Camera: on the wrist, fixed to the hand. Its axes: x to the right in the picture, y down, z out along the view.
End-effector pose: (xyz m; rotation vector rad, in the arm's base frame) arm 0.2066 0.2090 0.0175 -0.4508 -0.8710 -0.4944
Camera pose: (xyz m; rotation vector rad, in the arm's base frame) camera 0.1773 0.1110 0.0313 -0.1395 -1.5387 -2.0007
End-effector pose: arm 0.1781 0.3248 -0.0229 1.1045 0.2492 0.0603
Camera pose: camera 0.1805 0.3095 -0.1250 0.3423 0.5415 -1.4376
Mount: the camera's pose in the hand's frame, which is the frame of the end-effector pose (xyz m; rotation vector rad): 0.0170 -0.0975 -0.0294 -0.3496 -0.4940 -1.5118
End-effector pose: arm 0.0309 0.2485 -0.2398 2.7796 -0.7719 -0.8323
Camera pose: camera 0.1016 0.3231 -0.2496 -2.2372 -1.4462 1.4621
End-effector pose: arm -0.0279 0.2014 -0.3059 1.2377 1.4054 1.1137
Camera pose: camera -0.0732 0.2088 -0.3984 -0.0269 1.1877 -0.0497
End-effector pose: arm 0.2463 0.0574 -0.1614 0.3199 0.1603 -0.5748
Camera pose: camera 0.2044 -0.0184 -0.2176 -0.3746 -0.0101 -2.0630
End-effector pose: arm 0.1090 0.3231 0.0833 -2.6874 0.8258 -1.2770
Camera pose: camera 0.1394 0.4034 0.1407 2.2752 0.8996 0.1779
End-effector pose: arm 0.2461 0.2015 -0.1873 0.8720 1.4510 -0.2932
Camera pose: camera 0.1626 0.1612 -0.2327 -0.7027 1.3529 -1.2118
